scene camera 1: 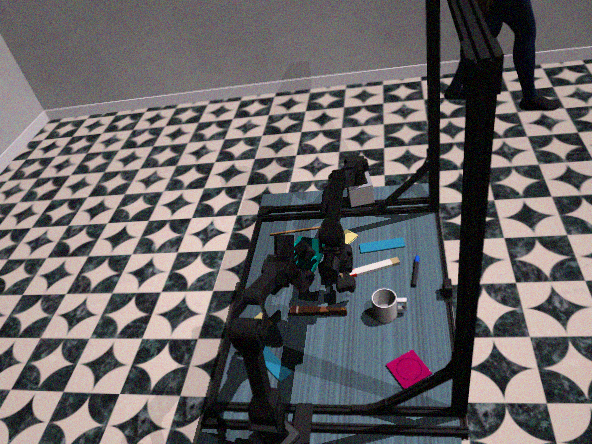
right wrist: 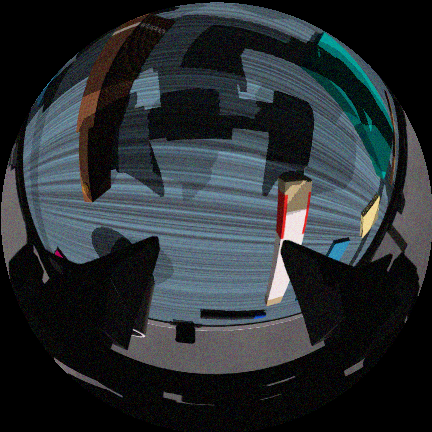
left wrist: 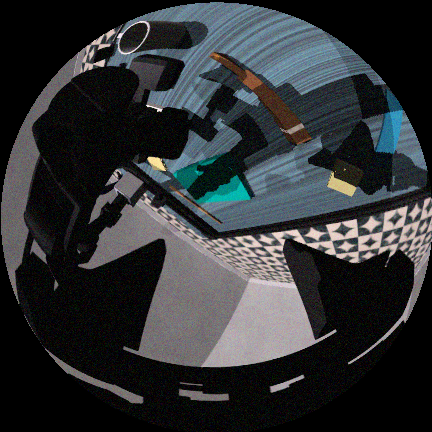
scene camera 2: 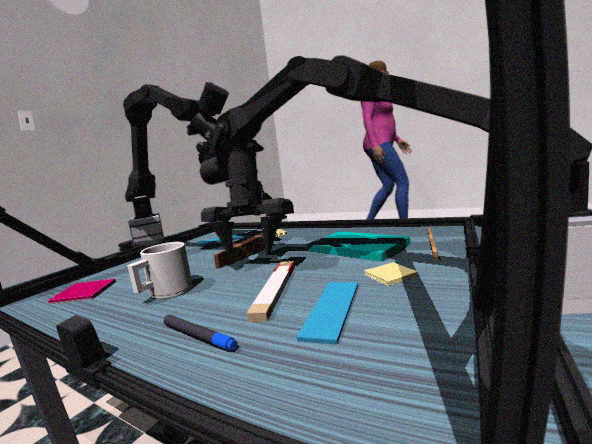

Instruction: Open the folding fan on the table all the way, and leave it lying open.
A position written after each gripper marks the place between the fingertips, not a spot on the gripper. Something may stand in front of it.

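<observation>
A folding fan (scene camera 2: 255, 244) is part of the robot's scene, visible also at (right wrist: 108, 84) and (left wrist: 294, 131). The left gripper (scene camera 1: 291, 265), (left wrist: 226, 246) is in sight as well, and so is the right gripper (scene camera 2: 249, 254), (right wrist: 221, 245), (left wrist: 167, 94).
</observation>
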